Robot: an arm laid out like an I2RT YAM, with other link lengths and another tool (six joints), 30 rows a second.
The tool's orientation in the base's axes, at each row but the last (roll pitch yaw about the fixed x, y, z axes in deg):
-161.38, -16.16, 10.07
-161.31, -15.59, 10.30
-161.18, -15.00, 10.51
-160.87, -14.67, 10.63
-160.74, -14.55, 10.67
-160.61, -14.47, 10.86
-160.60, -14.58, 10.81
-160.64, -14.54, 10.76
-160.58, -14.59, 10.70
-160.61, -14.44, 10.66
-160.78, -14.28, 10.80
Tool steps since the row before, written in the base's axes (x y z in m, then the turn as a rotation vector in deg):
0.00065, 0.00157, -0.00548, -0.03, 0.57, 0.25
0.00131, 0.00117, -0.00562, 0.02, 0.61, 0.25
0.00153, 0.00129, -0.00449, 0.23, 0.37, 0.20
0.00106, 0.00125, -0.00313, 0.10, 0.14, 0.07
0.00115, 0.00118, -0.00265, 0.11, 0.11, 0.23
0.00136, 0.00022, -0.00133, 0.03, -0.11, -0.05
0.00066, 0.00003, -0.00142, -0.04, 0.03, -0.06
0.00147, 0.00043, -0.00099, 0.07, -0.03, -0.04
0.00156, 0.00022, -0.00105, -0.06, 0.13, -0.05
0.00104, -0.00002, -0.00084, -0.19, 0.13, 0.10
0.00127, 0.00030, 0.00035, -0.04, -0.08, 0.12
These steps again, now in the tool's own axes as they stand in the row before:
-0.00065, 0.00040, 0.00569, 0.14, -0.61, -0.03
-0.00007, 0.00100, 0.00580, 0.19, -0.63, 0.00
0.00052, 0.00061, 0.00485, 0.34, -0.34, -0.01
0.00044, 0.00012, 0.00350, 0.14, -0.12, 0.00
0.00064, 0.00006, 0.00305, 0.18, -0.15, -0.15
0.00100, 0.00058, 0.00153, 0.00, 0.12, 0.01
0.00028, 0.00060, 0.00142, -0.05, -0.02, 0.06
0.00123, 0.00030, 0.00131, 0.05, 0.06, 0.04
0.00126, 0.00054, 0.00131, -0.05, -0.12, 0.08
0.00078, 0.00055, 0.00094, -0.13, -0.20, -0.08
0.00135, -0.00006, 0.00000, -0.02, 0.02, -0.15

